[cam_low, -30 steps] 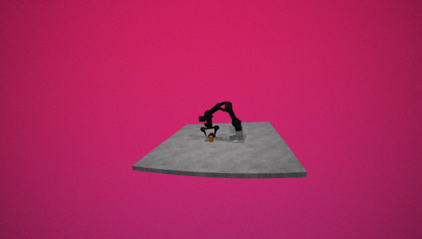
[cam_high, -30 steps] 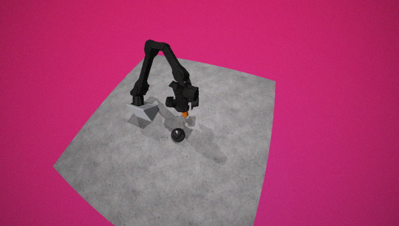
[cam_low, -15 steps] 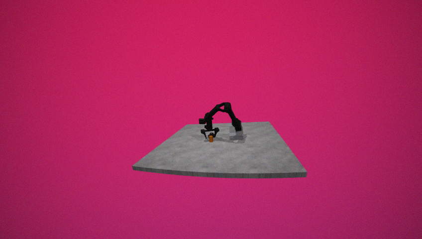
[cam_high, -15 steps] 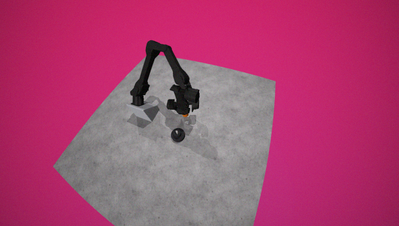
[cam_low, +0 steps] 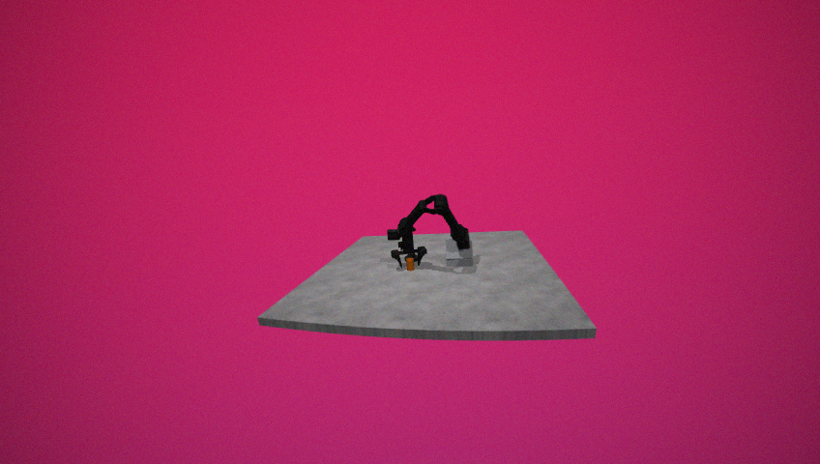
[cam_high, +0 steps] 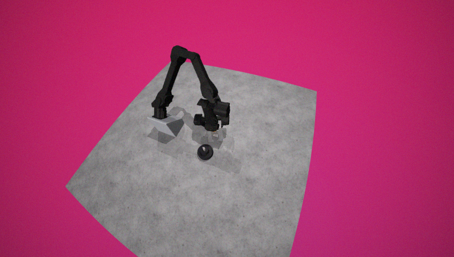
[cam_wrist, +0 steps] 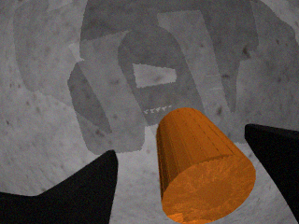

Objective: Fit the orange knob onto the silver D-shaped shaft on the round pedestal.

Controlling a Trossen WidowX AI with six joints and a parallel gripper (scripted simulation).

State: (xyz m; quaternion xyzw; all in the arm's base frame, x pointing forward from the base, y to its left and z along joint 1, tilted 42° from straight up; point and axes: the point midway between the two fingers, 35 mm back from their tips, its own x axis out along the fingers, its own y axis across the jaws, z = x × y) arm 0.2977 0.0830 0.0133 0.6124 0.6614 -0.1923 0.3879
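Right now my gripper tip is 150 mm to the left of the round dark pedestal, 20 mm below it and 10 mm short of it. Also, from my gripper tip: orange knob (30 mm above).
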